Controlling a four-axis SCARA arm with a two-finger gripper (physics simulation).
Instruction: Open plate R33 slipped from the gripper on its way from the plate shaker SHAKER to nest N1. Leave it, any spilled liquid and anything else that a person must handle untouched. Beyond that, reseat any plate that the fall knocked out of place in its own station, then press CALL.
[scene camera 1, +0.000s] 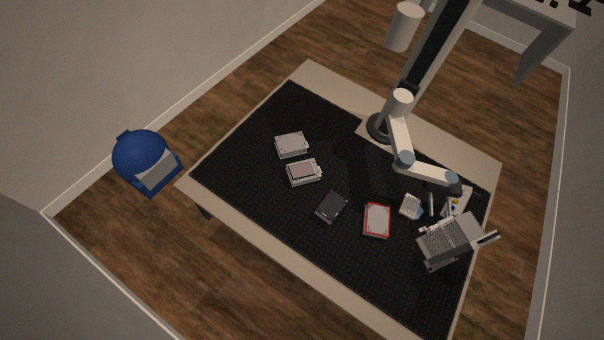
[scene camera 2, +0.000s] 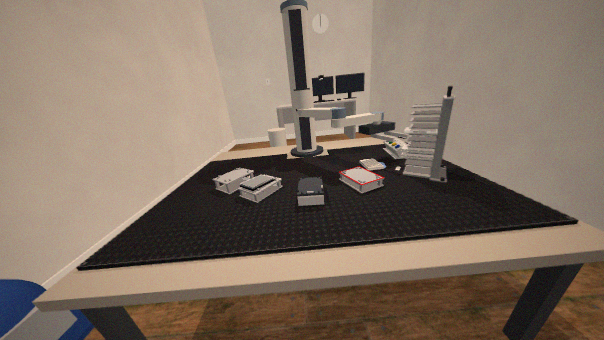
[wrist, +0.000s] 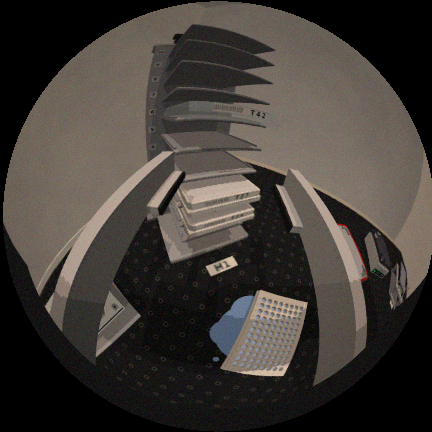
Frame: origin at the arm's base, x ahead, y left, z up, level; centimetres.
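Seen in the pictures: gripper, fingertip midpoint: (scene camera 1: 440, 217) (scene camera 2: 400, 138) (wrist: 230, 168); arm's base, origin of the base link: (scene camera 1: 384, 129) (scene camera 2: 307, 151).
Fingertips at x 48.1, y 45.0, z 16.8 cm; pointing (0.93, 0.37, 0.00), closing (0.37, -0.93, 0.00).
Offsets run from my fingertips to a thing's top centre. "*": to the spot under its first point.
Plate R33, a white well plate @(dz -14.1, dx -6.4, dy -11.5 cm) (scene camera 1: 410, 206) (scene camera 2: 371, 163) (wrist: 272, 335), lies on the mat, partly over a blue spill @(dz -15.4, dx -6.2, dy -8.6 cm) (scene camera 1: 419, 214) (wrist: 227, 332). The plate hotel (scene camera 2: 442, 140) (wrist: 153, 100) stands beyond it. In the wrist view, plate T42 @(dz +4.9, dx +5.7, dy +5.5 cm) (wrist: 225, 111) sits at a middle level and seems to jut out past its shelf; two white plates @(dz -3.7, dx +5.7, dy +5.5 cm) (wrist: 220, 192) @(dz -6.5, dx +5.7, dy +5.5 cm) (wrist: 220, 220) sit at the lowest levels. My gripper (scene camera 1: 439, 205) (wrist: 230, 168) is shut at a wide finger gap with nothing between, above the mat between R33 and the button panel @(dz -7.1, dx -22.6, dy +9.9 cm) (scene camera 1: 465, 194) (scene camera 2: 395, 148). The arm partly hides the panel; CALL's label is unreadable.
A red-rimmed stand (scene camera 1: 378, 220) (scene camera 2: 361, 176) is near R33. A dark-topped device @(* dz -10.0, dx +21.2, dy -46.2 cm) (scene camera 1: 331, 206) (scene camera 2: 311, 186) stands left of it. Farther left are a station with a pinkish top @(* dz -9.1, dx +13.0, dy -68.5 cm) (scene camera 1: 303, 170) and a pale stand (scene camera 1: 291, 143). The H1 tag @(* dz -15.3, dx +1.2, dy -0.6 cm) (wrist: 221, 266) lies before the hotel.
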